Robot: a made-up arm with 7 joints.
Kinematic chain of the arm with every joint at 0, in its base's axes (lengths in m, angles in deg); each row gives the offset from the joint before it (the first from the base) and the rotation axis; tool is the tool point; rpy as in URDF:
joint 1: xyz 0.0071 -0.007 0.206 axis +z
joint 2: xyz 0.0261 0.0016 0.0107 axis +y
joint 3: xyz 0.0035 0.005 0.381 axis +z
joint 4: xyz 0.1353 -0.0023 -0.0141 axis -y
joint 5: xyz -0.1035 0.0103 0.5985 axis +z
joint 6: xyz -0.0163 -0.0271 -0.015 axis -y
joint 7: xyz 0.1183 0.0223 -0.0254 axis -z
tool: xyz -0.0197 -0.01 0.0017 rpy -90 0 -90
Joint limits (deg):
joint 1: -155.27..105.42
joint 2: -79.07..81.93
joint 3: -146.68..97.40
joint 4: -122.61..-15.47
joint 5: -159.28..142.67
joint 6: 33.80..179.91
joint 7: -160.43..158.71
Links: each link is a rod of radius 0.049 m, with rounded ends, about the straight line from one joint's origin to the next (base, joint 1, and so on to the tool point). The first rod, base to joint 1, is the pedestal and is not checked.
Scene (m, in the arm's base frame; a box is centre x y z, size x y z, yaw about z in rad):
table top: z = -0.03
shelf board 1: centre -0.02 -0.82 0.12 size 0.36 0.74 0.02 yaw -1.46
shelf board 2: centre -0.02 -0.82 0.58 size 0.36 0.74 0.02 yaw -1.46
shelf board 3: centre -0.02 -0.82 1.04 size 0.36 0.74 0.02 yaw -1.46
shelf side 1: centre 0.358 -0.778 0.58 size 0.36 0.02 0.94 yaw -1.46
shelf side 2: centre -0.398 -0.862 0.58 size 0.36 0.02 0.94 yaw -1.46
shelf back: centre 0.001 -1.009 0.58 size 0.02 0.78 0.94 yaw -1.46
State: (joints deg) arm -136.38 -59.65 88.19 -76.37 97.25 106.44 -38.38
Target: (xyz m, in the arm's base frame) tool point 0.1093 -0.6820 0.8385
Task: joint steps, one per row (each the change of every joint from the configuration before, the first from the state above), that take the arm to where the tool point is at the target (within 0.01 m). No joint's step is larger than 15 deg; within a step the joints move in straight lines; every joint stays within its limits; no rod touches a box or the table.
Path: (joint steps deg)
1: 2.94 -9.71 -5.89 -6.31 -1.99 12.16 -3.10
2: 2.94 -9.71 -5.90 -6.32 -2.00 12.16 -3.10
3: -4.87 2.90 -13.71 -11.20 2.67 -2.60 2.79
4: -4.88 2.91 -13.71 -11.21 2.66 -2.60 2.79
5: -4.87 2.90 -13.71 -11.20 2.66 -2.59 2.80
6: -3.38 10.09 5.85 8.92 -1.40 -3.67 -0.73
7: -3.39 10.08 5.86 8.92 -1.41 -3.67 -0.73
8: -3.38 10.08 5.85 8.91 -1.40 -3.66 -0.73

